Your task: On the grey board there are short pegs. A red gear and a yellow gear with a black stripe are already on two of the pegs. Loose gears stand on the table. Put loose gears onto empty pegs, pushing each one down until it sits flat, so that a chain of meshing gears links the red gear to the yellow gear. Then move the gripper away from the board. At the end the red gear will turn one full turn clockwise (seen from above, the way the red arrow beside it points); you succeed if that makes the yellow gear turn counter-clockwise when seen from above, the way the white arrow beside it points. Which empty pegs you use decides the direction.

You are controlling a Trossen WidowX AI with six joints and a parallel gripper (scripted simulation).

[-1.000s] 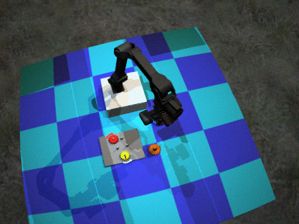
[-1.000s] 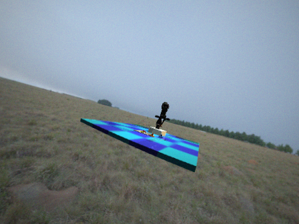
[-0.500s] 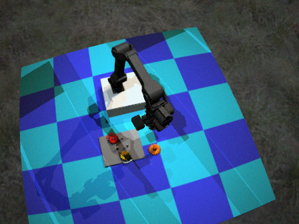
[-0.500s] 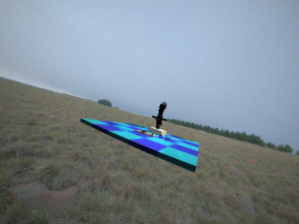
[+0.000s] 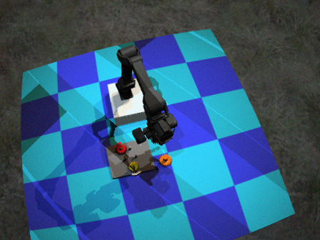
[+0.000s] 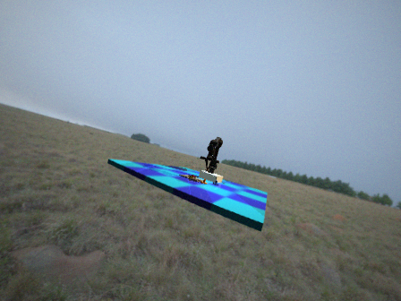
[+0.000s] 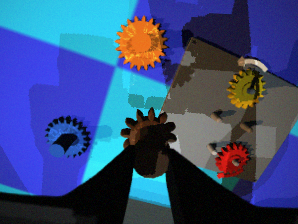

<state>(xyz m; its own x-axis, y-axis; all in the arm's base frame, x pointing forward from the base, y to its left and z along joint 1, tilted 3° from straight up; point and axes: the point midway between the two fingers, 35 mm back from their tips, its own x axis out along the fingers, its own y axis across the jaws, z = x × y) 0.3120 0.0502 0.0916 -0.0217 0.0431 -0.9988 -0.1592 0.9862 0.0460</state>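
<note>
My gripper tip is 50 mm past the red gear, 160 mm to the left of it and 120 mm above it. The rest, counted from my gripper tip: orange gear 70 mm ahead, 20 mm to the left, 120 mm below; then dark blue gear 90 mm behind, 90 mm to the left, 120 mm below; then white arrow 90 mm ahead, 120 mm to the right, 130 mm below.
</note>
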